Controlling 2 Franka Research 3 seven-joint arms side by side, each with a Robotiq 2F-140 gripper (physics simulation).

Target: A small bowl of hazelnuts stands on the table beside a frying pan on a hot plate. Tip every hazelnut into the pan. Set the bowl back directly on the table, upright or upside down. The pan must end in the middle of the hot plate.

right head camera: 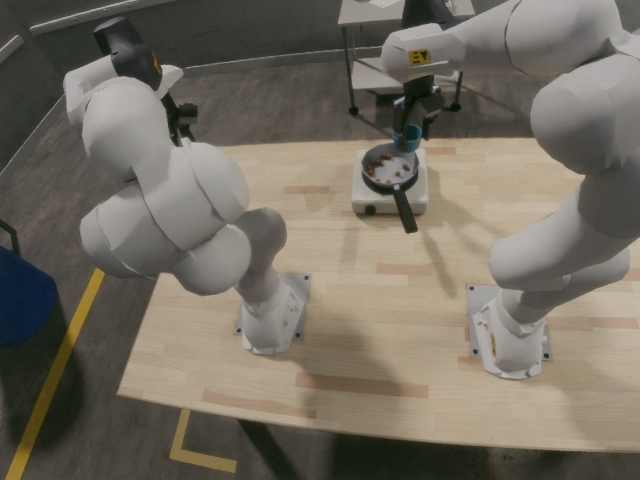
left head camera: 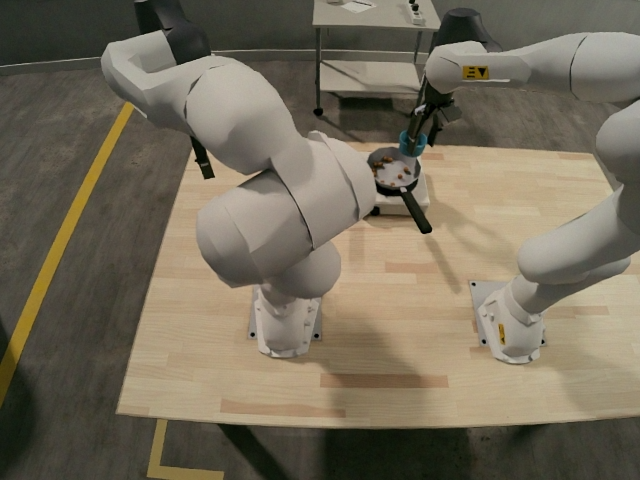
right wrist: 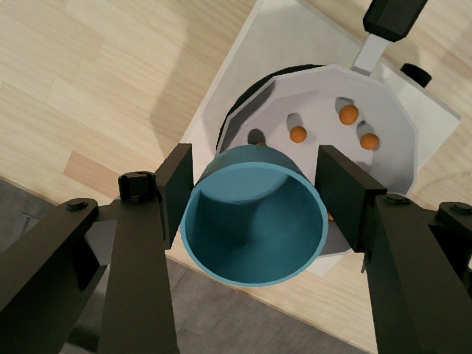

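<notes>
My right gripper (left head camera: 421,143) (right head camera: 413,139) (right wrist: 254,166) is shut on the blue bowl (left head camera: 412,144) (right head camera: 410,138) (right wrist: 255,250), above the pan's back right edge. Its mouth faces the right wrist camera, and no nuts show inside. Several hazelnuts (left head camera: 405,169) (right head camera: 404,166) (right wrist: 348,114) lie spread in the grey pan (left head camera: 412,178) (right head camera: 410,175) (right wrist: 397,120). The pan sits on the white hot plate (left head camera: 398,207) (right head camera: 387,207) (right wrist: 280,40), roughly central; the bowl hides part of it. My left gripper (right head camera: 181,137) is open and empty, partly hidden by its arm, far left.
The pan's black handle (left head camera: 416,211) (right head camera: 404,209) (right wrist: 395,17) points toward the front. The left arm covers much of the left table in the left head view. A white trolley (left head camera: 377,24) (right head camera: 361,20) stands behind the table (left head camera: 361,403) (right head camera: 361,413). A blue bin (right head camera: 23,299) is at far left.
</notes>
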